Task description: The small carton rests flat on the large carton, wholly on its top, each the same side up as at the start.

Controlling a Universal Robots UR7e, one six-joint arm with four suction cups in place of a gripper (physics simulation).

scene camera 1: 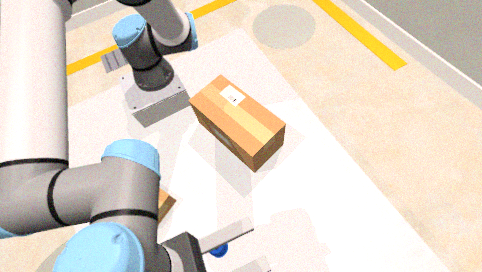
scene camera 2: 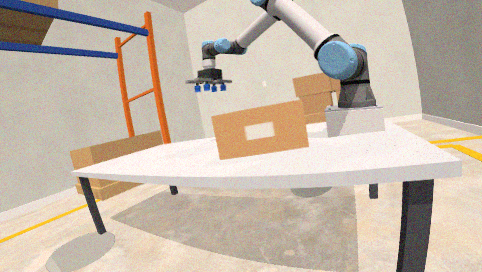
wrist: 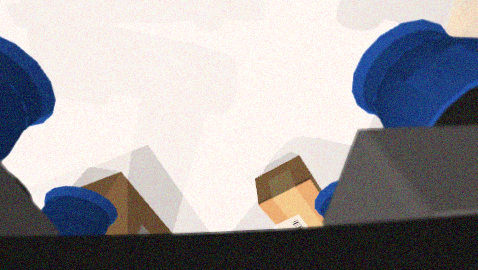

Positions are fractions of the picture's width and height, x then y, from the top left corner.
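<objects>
My suction head (wrist: 0.86,0.28) is 0.07 m from the lens. The marked spots on my suction head and a small carton (wrist: 0.60,0.72) are 0.38 m apart, and the small carton is 0.43 m from the lens. There is a large carton (wrist: 0.28,0.80) as well, and I find that it is 0.54 m from the lens.
</objects>
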